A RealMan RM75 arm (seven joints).
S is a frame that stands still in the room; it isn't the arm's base.
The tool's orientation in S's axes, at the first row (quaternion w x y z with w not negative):
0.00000 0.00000 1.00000 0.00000
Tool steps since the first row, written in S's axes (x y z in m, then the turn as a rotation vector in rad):
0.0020 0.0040 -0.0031 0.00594 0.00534 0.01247
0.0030 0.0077 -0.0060 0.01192 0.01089 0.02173
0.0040 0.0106 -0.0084 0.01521 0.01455 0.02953
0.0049 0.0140 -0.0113 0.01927 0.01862 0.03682
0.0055 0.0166 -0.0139 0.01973 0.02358 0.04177
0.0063 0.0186 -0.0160 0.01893 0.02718 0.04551
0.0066 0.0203 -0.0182 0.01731 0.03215 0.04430
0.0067 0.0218 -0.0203 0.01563 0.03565 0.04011
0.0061 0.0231 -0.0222 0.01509 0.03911 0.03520
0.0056 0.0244 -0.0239 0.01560 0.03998 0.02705
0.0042 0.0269 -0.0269 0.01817 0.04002 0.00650
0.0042 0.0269 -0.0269 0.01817 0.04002 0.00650
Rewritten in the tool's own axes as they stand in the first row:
-0.0020 0.0040 0.0031 -0.00594 0.00534 -0.01247
-0.0030 0.0077 0.0060 -0.01192 0.01089 -0.02173
-0.0040 0.0106 0.0084 -0.01521 0.01455 -0.02953
-0.0049 0.0140 0.0113 -0.01927 0.01862 -0.03682
-0.0055 0.0166 0.0139 -0.01973 0.02358 -0.04177
-0.0063 0.0186 0.0160 -0.01893 0.02718 -0.04551
-0.0066 0.0203 0.0182 -0.01731 0.03215 -0.04430
-0.0067 0.0218 0.0203 -0.01563 0.03565 -0.04011
-0.0061 0.0231 0.0222 -0.01509 0.03911 -0.03520
-0.0056 0.0244 0.0239 -0.01560 0.03998 -0.02705
-0.0042 0.0269 0.0269 -0.01817 0.04002 -0.00650
-0.0042 0.0269 0.0269 -0.01817 0.04002 -0.00650

